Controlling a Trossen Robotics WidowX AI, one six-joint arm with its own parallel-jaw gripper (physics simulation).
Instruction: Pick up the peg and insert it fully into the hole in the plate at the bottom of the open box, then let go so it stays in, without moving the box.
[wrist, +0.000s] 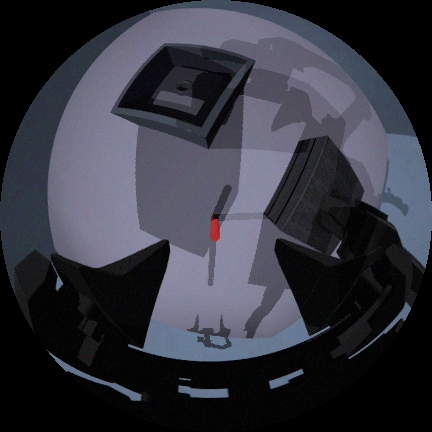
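Note:
You'd find a plate (186, 93) and a box (131, 104) here, and my gripper's in view too, my gripper (223, 245).

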